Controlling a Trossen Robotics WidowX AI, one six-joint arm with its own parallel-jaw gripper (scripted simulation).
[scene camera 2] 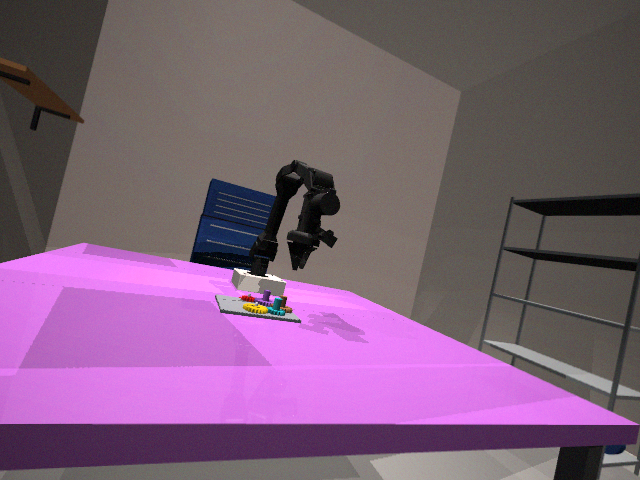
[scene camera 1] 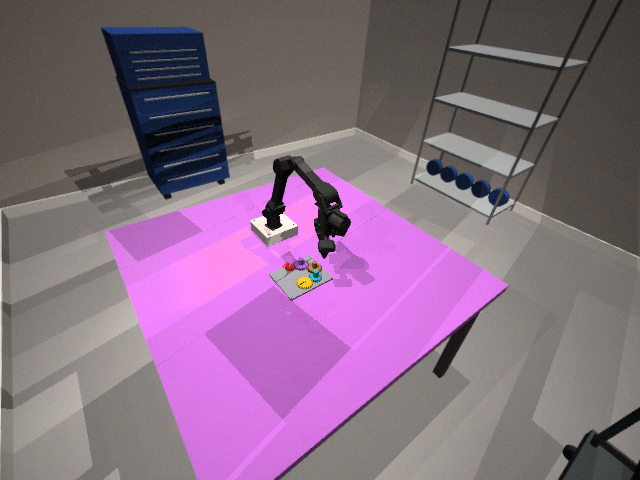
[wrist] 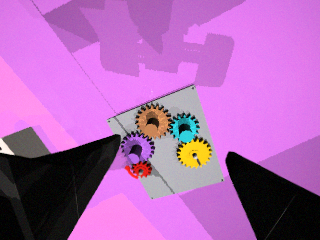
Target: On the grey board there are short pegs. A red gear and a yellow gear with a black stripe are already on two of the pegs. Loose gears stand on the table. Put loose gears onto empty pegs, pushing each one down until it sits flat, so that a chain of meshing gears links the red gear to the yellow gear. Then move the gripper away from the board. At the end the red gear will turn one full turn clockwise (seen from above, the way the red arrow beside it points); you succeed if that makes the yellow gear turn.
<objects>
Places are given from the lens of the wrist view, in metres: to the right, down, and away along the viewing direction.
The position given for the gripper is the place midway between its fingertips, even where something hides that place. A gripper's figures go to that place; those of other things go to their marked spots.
gripper (wrist: 173, 147): 0.01, 0.02, 0.11
purple gear (wrist: 137, 148): -0.04, 0.05, 0.23
brown gear (wrist: 153, 122): -0.01, 0.00, 0.20
yellow gear (wrist: 202, 148): 0.08, 0.05, 0.23
The marked spots on the yellow gear and the brown gear are 0.11 m apart.
</objects>
